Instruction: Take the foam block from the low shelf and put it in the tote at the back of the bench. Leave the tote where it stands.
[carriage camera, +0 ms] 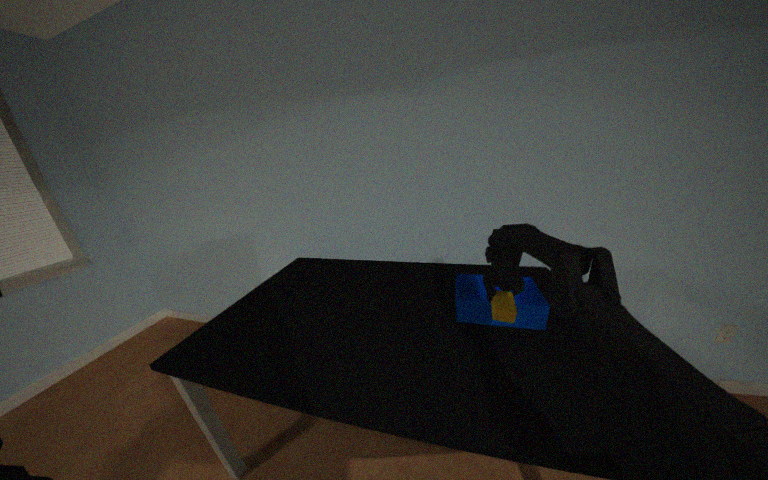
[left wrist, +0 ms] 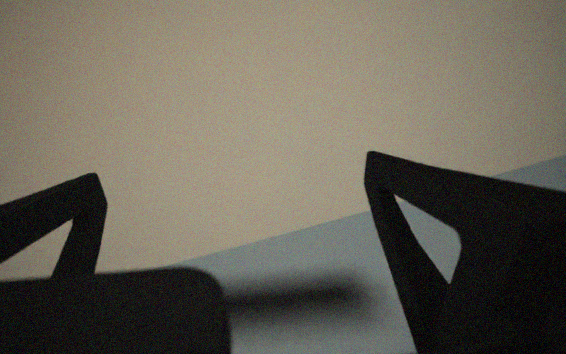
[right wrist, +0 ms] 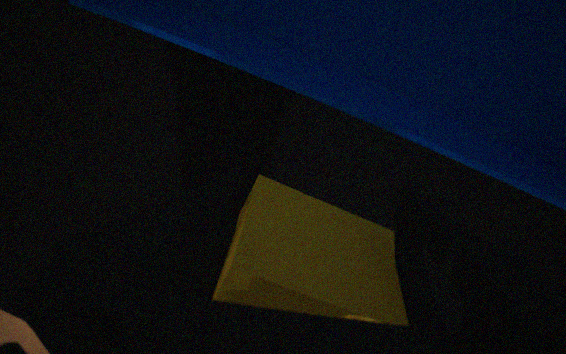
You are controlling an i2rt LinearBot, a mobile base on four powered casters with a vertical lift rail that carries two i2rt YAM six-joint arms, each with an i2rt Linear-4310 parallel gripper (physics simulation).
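Places are measured from the left arm's base along level axes (x ahead, y left, z up), in millimetres.
Pixels of known places: left gripper, fingertip midpoint: (left wrist: pixel 235 177); right gripper, fingertip midpoint: (right wrist: pixel 320 191).
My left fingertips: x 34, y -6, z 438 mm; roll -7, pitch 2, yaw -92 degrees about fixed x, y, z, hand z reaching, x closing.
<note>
For each thing: its top centre in the pictures, then the offset to it from my left fingertips. "spot": a spot on its surface instead. Level surfaces: height alone.
- yellow foam block, middle of its top: (carriage camera: pixel 503 297) 492 mm ahead, 673 mm right, 455 mm down
- blue tote, middle of its top: (carriage camera: pixel 496 287) 657 mm ahead, 737 mm right, 529 mm down
- black bench top, its level: 629 mm down
- pale leg, surface spot: (carriage camera: pixel 206 424) spot: 483 mm ahead, 465 mm left, 971 mm down
The yellow foam block (carriage camera: pixel 504 307) (right wrist: pixel 315 255) is held in my right gripper (carriage camera: pixel 504 291), which points down and is shut on it. In the carriage view the block shows in front of the near wall of the blue tote (carriage camera: pixel 470 314) (right wrist: pixel 400 65). In the right wrist view a stretch of dark surface shows between the block and the tote's edge, and the fingers are too dark to make out. The tote stands at the back right of the black bench. My left gripper (left wrist: pixel 235 177) is open and empty, facing the wall and ceiling.
The black bench top (carriage camera: pixel 317 339) spans the carriage view, with a pale leg (carriage camera: pixel 206 424) at its left end. My right arm (carriage camera: pixel 606 274) reaches over the bench's right part. A blue-grey wall (carriage camera: pixel 339 169) stands behind. The low shelf cannot be made out.
</note>
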